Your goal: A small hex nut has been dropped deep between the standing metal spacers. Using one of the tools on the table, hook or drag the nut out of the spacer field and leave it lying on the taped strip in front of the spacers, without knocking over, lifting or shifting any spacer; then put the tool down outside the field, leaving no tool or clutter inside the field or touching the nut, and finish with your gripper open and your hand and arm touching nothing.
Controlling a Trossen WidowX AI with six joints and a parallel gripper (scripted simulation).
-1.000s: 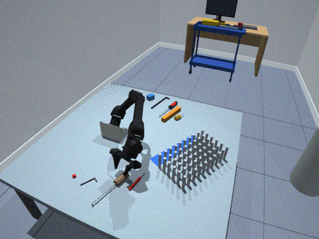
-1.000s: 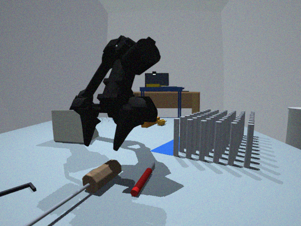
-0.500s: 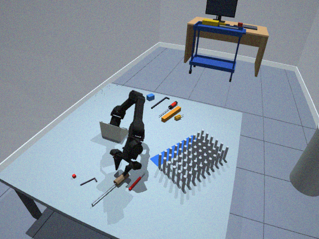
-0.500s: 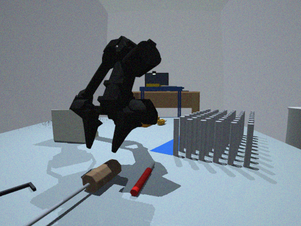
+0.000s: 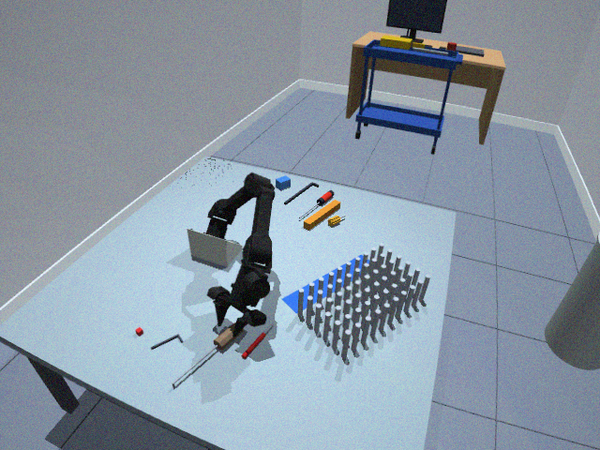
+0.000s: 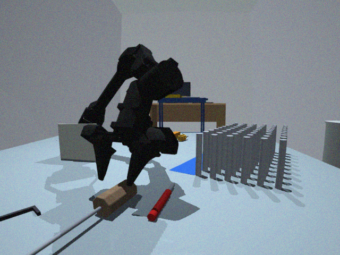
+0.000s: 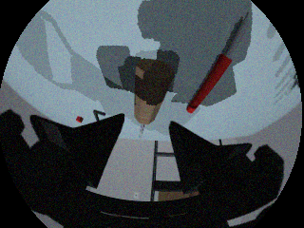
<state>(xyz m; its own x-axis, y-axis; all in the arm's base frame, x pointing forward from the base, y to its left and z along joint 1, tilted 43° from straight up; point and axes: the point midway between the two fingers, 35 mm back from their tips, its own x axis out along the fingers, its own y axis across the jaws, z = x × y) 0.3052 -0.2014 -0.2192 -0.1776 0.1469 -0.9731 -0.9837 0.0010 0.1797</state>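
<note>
The pick tool is 100 mm to the right of my gripper tip, 40 mm below it and 20 mm behind it. The rest, counted from my gripper tip: red cube 250 mm behind, 120 mm to the right, 40 mm below; red-handled screwdriver 80 mm ahead, 70 mm to the left, 40 mm below; small L-shaped key 140 mm behind, 90 mm to the right, 50 mm below.
</note>
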